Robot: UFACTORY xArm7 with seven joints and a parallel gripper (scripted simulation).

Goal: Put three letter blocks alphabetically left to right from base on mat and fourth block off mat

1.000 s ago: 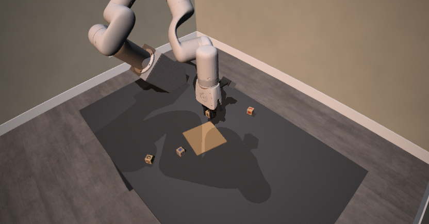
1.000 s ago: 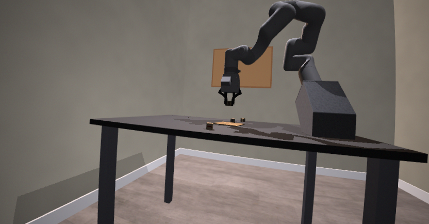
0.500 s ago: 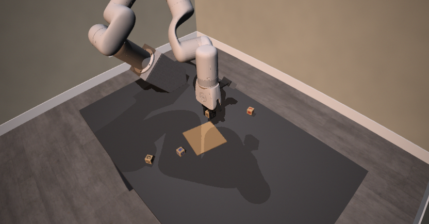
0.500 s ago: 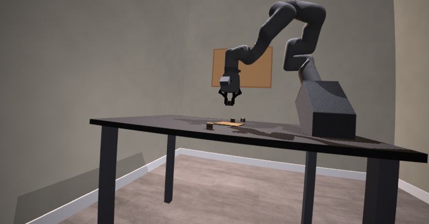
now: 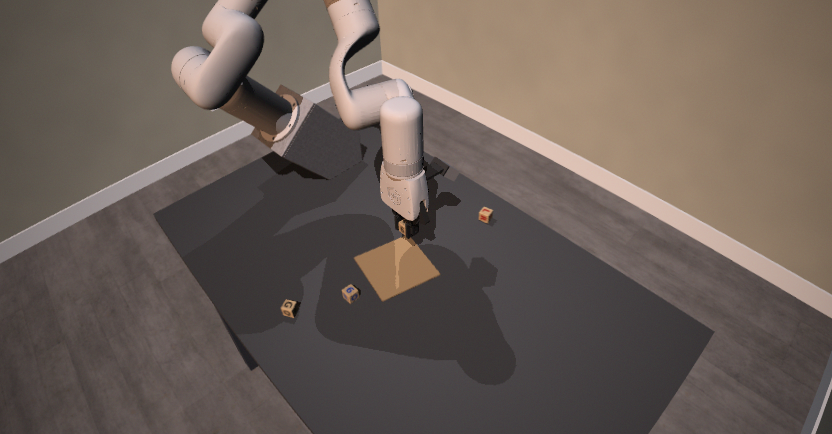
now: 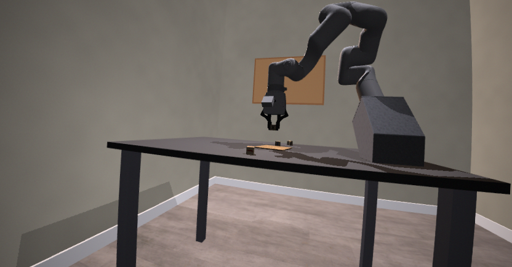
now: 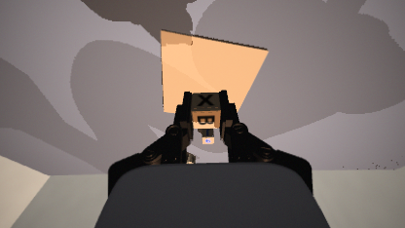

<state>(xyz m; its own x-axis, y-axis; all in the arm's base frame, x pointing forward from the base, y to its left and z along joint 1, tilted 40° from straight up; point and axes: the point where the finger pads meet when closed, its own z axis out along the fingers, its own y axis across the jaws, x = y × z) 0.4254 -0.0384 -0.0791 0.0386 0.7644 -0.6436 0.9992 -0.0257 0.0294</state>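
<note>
My hand is 100 mm above the tan mat and 40 mm to the left of it.
</note>
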